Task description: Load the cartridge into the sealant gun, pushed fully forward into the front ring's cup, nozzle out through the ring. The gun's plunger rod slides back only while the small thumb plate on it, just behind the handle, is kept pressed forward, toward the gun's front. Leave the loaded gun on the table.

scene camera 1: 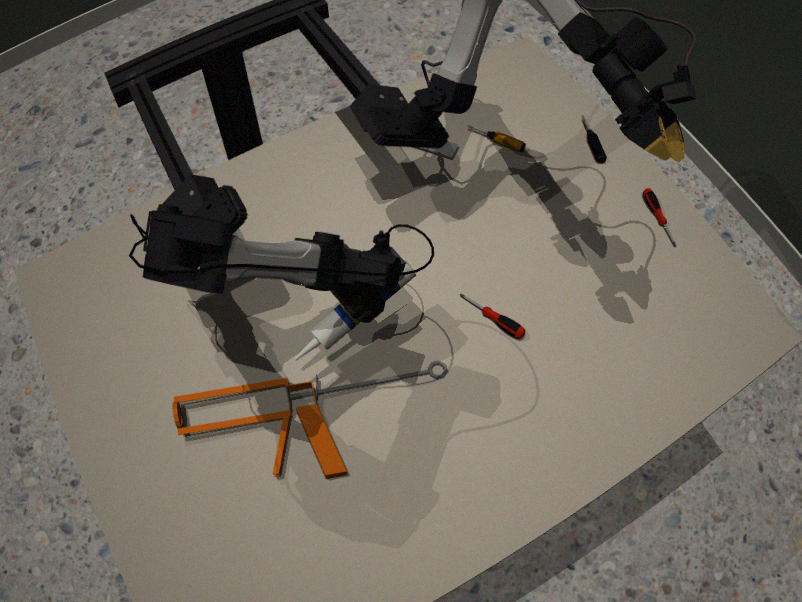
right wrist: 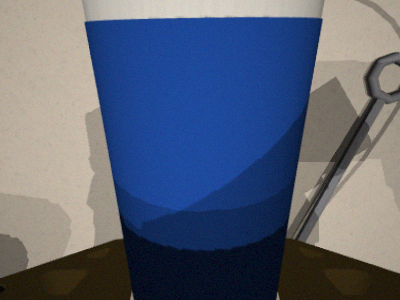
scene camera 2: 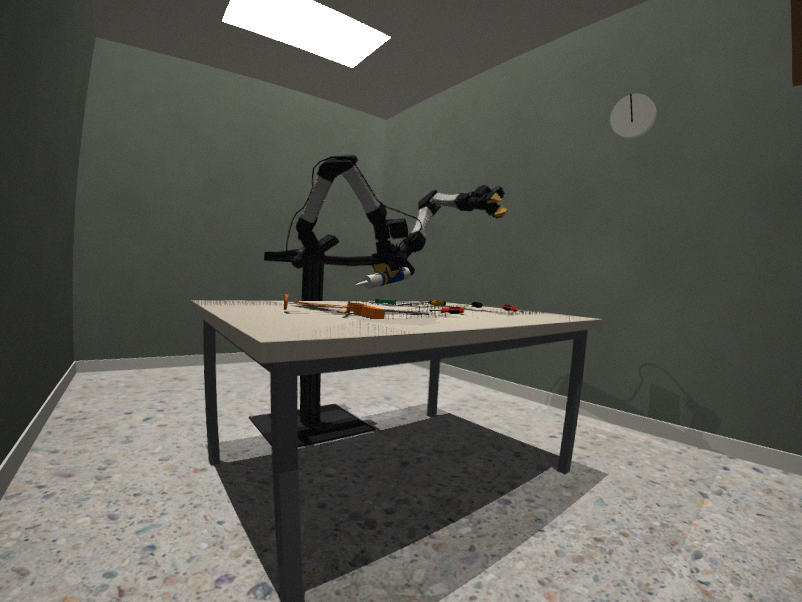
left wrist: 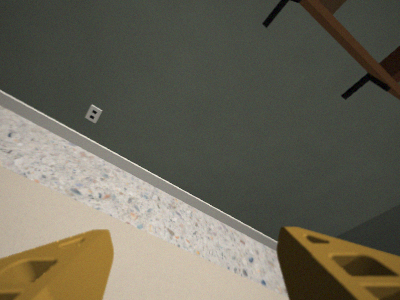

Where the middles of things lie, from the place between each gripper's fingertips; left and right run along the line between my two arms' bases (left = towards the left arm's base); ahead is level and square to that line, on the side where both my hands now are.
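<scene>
My right hand point(scene camera 1: 362, 302) is currently 10 mm above the cartridge point(scene camera 1: 336, 324) and 20 mm to the left of it.
Position of my left gripper point(scene camera 1: 674, 159) at present: 35 cm above the cartridge, 49 cm to the left of it and 21 cm past it.
</scene>
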